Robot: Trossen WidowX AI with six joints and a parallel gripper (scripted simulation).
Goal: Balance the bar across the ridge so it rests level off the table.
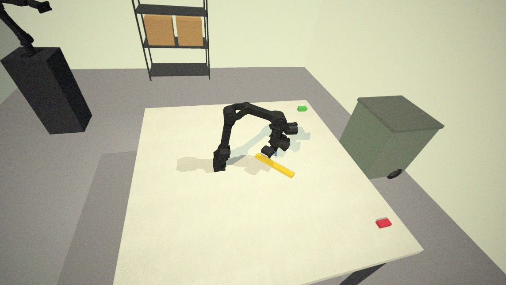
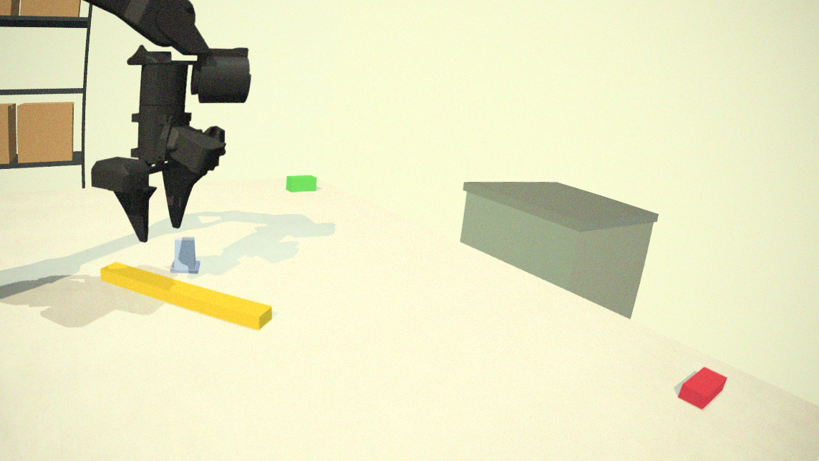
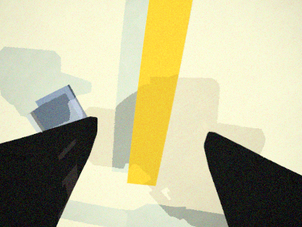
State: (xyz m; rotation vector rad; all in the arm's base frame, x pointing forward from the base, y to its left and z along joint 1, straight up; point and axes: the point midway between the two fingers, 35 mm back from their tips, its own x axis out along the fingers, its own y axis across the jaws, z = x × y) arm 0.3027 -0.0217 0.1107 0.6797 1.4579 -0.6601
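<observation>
Right now the yellow bar is 70 mm below my gripper tip, 20 mm to the right of it and 20 mm ahead of it. Also, from my gripper tip: green block 520 mm to the left, 440 mm ahead, 60 mm below; red block 480 mm to the right, 440 mm ahead, 70 mm below.
</observation>
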